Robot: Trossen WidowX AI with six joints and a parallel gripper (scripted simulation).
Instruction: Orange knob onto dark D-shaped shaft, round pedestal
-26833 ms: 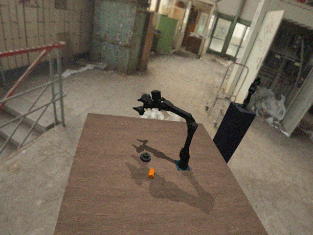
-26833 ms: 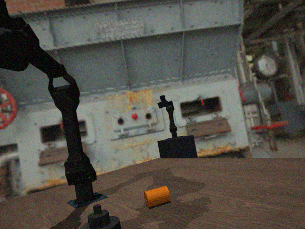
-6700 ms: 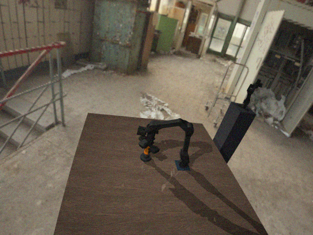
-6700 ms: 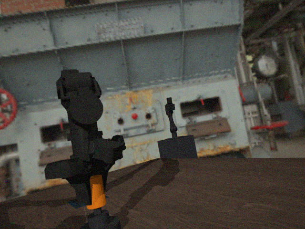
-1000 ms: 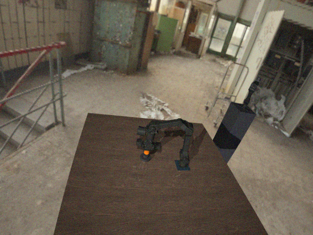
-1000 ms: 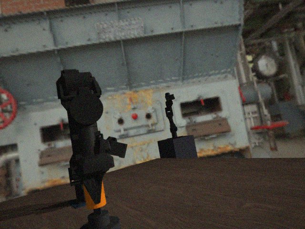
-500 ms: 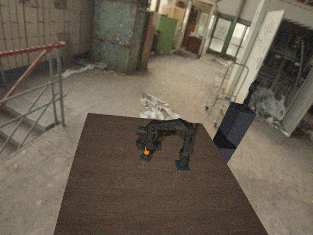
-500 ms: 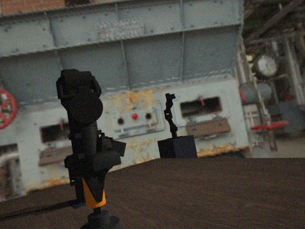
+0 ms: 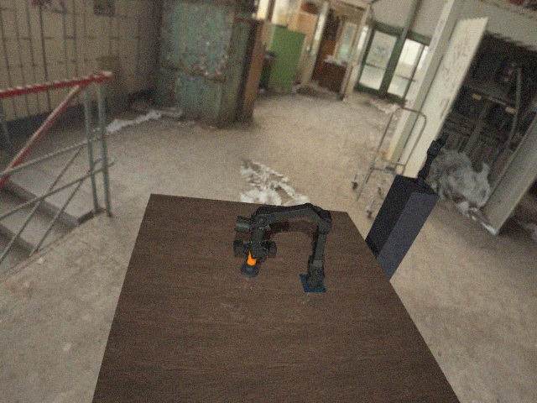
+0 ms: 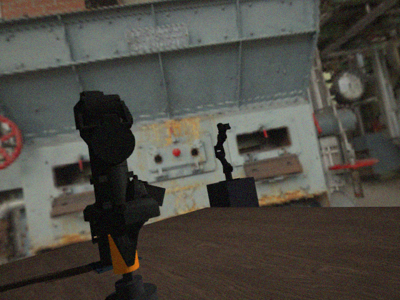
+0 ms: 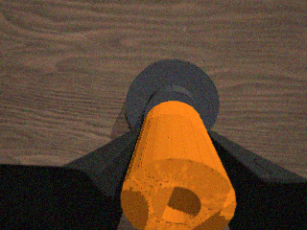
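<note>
Now: the orange knob 20 mm above my gripper tip. The rest, counted from my gripper tip: dark round pedestal: 40 mm below.
</note>
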